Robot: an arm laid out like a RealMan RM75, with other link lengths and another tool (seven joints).
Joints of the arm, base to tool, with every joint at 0 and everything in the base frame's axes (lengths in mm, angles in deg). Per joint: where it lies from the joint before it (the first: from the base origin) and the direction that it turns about. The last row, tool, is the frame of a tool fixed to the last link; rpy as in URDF.
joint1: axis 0 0 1 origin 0 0 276.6
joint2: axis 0 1 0 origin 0 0 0
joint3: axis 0 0 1 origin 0 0 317.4
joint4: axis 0 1 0 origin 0 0 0
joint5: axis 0 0 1 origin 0 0 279.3
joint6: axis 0 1 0 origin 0 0 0
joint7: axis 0 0 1 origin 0 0 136.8
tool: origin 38 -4 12 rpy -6.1 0 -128.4
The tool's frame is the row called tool.
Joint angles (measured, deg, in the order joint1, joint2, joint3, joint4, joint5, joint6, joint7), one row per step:
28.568 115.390 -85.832 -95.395 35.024 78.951 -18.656
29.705 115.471 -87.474 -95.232 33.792 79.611 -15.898
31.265 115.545 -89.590 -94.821 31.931 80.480 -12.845
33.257 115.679 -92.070 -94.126 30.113 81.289 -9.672
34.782 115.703 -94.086 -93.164 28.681 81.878 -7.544
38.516 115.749 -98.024 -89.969 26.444 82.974 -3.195
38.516 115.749 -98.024 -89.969 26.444 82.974 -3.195
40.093 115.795 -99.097 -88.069 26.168 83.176 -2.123
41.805 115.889 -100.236 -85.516 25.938 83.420 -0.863
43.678 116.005 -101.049 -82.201 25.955 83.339 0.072
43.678 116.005 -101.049 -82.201 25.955 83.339 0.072
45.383 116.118 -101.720 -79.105 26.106 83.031 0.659
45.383 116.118 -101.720 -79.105 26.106 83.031 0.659
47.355 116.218 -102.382 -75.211 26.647 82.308 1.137
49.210 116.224 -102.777 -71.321 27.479 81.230 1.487
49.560 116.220 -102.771 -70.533 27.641 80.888 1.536
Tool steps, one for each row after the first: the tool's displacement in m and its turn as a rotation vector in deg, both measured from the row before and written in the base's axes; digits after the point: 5 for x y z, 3 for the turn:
-0.00785 -0.00126 -0.00751 -0.469 -0.640 -1.030
-0.00884 -0.00098 -0.00895 -0.494 -1.453 -0.988
-0.01124 -0.00086 -0.01117 -0.623 -1.627 -0.651
-0.00599 -0.00047 -0.00885 -0.549 -1.733 -0.508
-0.01111 0.00056 -0.01937 -1.196 -3.590 -1.387
0.00000 0.00000 0.00000 0.000 0.000 0.000
-0.00268 0.00172 -0.00733 -0.675 -1.191 -0.583
-0.00060 0.00180 -0.00863 -0.763 -1.458 -1.158
0.00131 0.00367 -0.00869 -0.752 -1.413 -1.386
0.00000 0.00000 0.00000 0.000 0.000 0.000
0.00126 0.00371 -0.00765 -0.671 -1.201 -1.029
0.00000 0.00000 0.00000 0.000 0.000 0.000
0.00241 0.00483 -0.00889 -0.780 -1.122 -1.229
0.00297 0.00563 -0.00751 -0.503 -0.664 -1.244
0.00065 0.00155 -0.00127 0.017 -0.017 -0.224

